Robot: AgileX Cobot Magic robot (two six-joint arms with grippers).
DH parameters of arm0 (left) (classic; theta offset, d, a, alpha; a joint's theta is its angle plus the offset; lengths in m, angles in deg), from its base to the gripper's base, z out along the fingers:
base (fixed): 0 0 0 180
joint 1: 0 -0.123 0 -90
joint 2: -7.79 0 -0.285 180
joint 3: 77.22 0 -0.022 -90
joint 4: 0 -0.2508 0 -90
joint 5: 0 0 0.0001 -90
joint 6: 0 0.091 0 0
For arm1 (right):
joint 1: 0 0.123 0 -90
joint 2: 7.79 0 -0.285 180
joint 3: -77.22 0 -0.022 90
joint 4: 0 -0.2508 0 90
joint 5: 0 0 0.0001 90
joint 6: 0 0.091 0 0
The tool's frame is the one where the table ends.
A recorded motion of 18 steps. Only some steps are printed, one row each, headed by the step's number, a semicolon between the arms.
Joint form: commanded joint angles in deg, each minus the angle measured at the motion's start. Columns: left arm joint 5, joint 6, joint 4, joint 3, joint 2, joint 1; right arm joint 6, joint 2, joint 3, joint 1, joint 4, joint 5.
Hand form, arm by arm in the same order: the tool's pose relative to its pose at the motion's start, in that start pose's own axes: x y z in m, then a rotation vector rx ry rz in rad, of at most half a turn. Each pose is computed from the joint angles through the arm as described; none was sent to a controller.
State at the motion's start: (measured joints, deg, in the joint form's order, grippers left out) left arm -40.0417 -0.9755 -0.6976 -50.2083 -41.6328 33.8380; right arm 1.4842 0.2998 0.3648 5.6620 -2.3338 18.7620
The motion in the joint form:
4: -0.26 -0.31 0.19 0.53 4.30 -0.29; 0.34 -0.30 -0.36 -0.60 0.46 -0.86
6: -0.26 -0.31 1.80 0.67 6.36 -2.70; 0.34 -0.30 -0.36 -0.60 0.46 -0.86
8: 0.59 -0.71 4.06 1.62 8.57 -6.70; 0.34 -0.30 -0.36 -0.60 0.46 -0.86
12: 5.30 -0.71 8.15 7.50 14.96 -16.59; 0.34 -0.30 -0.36 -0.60 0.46 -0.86
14: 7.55 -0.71 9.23 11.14 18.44 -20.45; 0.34 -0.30 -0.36 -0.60 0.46 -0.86
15: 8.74 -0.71 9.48 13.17 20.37 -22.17; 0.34 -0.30 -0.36 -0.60 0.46 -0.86
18: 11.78 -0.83 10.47 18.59 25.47 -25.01; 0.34 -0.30 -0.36 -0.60 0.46 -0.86
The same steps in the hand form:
4: 0.0031 0.0006 -0.0199 -0.0018 -0.0613 -0.0105; 0.0004 -0.0009 0.0002 0.0123 -0.0147 0.0007
6: 0.0044 0.0034 -0.0297 -0.0208 -0.0953 -0.0482; 0.0004 -0.0009 0.0002 0.0123 -0.0147 0.0007
8: 0.0082 0.0077 -0.0375 -0.0574 -0.1354 -0.1101; 0.0004 -0.0009 0.0002 0.0123 -0.0147 0.0007
12: 0.0300 0.0161 -0.0481 -0.1747 -0.2414 -0.2194; 0.0004 -0.0009 0.0002 0.0123 -0.0147 0.0007
14: 0.0446 0.0181 -0.0508 -0.2297 -0.2850 -0.2522; 0.0004 -0.0009 0.0002 0.0123 -0.0147 0.0007
15: 0.0529 0.0186 -0.0517 -0.2577 -0.3068 -0.2628; 0.0004 -0.0009 0.0002 0.0123 -0.0147 0.0007
18: 0.0750 0.0176 -0.0520 -0.3001 -0.3610 -0.2869; 0.0004 -0.0009 0.0002 0.0123 -0.0147 0.0007

